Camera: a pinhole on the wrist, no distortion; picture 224 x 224 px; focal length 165.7 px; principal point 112.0 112.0 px. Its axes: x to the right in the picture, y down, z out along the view. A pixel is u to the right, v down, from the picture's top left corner.
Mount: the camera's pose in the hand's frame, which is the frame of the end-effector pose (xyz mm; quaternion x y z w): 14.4 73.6 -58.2 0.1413 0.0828 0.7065 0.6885
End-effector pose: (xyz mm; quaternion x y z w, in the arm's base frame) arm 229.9 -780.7 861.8 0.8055 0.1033 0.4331 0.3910
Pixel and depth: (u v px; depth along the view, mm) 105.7 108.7 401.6
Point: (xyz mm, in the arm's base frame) 562.2 -896.3 871.5
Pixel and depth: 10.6 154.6 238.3
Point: 401.0 -795.9 760.0
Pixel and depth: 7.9 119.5 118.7
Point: 298.7 -776.7 868.0
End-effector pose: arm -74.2 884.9 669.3 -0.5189 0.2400 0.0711 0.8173
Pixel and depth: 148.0 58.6 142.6
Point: 1.3 971.7 566.6
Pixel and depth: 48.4 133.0 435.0
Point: 174.2 1128.0 850.5
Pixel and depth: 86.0 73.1 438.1
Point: 255.3 1121.4 683.2
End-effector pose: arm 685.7 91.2 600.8 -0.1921 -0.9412 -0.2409 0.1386
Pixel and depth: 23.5 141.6 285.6
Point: 554.7 134.0 398.4
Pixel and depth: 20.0 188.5 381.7
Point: 581.2 113.5 233.1
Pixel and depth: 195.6 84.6 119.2
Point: 668.3 240.2 630.2
